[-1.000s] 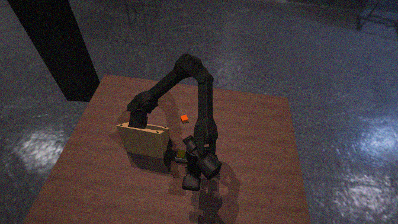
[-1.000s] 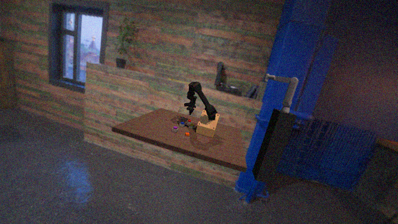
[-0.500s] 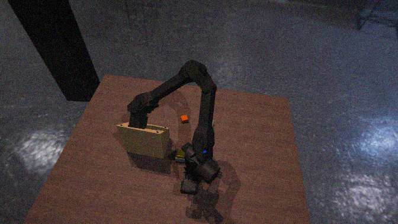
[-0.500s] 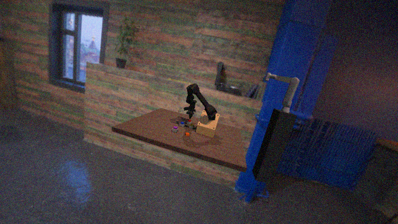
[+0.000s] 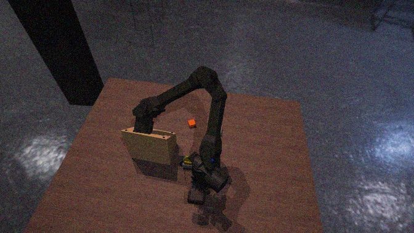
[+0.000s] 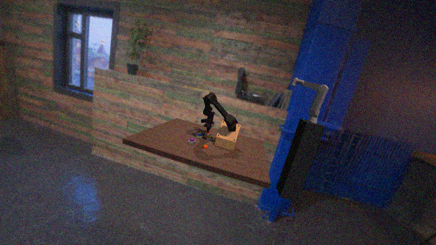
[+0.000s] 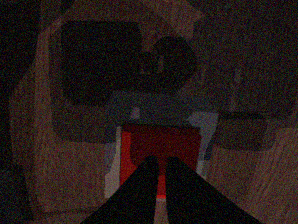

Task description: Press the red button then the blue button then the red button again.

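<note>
My gripper tip is 10 mm above the red button. Also, from my gripper tip: purple button 80 mm ahead, 300 mm to the left; blue button 50 mm ahead, 130 mm to the left; yellow button 50 mm behind, 120 mm to the left.
</note>
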